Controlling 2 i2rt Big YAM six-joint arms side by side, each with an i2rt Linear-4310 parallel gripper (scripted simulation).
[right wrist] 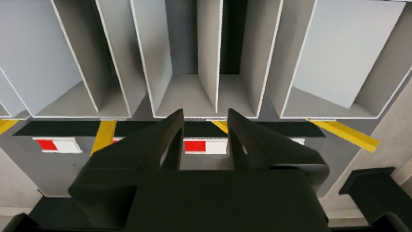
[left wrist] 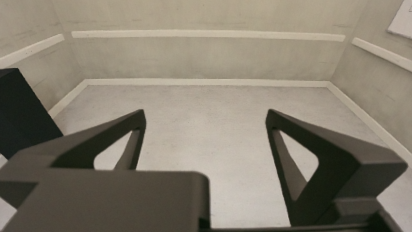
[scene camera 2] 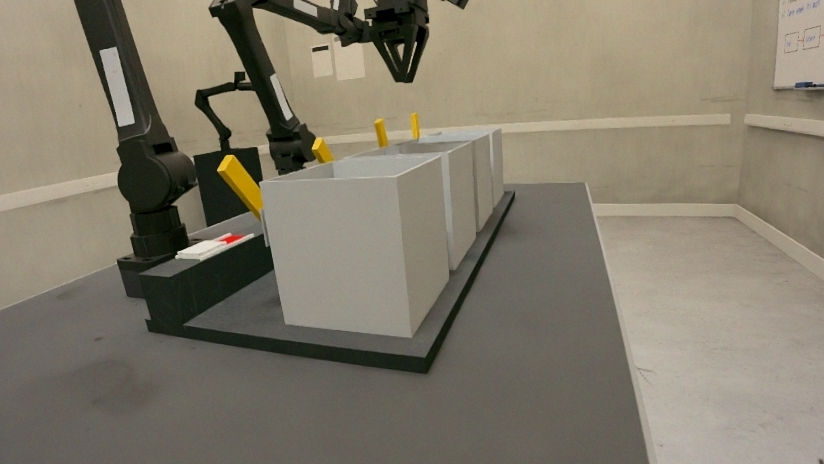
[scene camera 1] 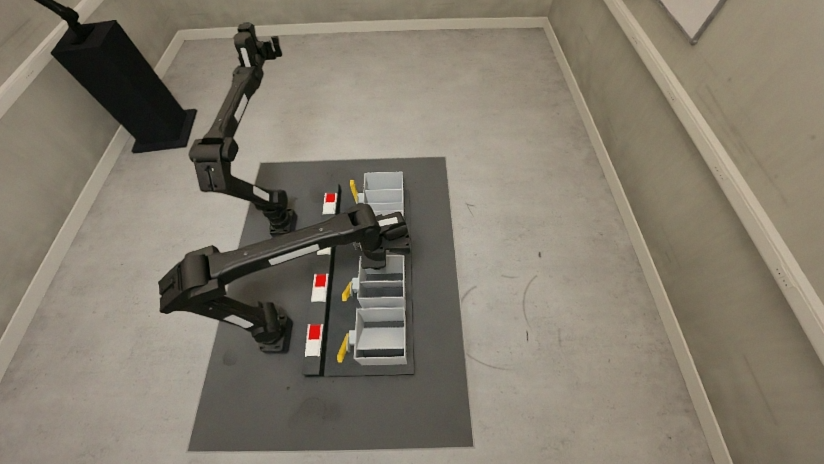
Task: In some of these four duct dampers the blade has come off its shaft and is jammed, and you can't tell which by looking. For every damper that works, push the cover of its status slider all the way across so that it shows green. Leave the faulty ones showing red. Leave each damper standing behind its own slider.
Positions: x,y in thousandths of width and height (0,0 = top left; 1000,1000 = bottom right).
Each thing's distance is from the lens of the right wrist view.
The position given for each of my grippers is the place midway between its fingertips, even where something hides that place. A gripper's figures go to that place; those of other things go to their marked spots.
my right gripper (right wrist: 499,498): 13 cm
damper (right wrist: 824,222): 34 cm
damper (right wrist: 120,356): 38 cm
damper (right wrist: 506,407): 30 cm
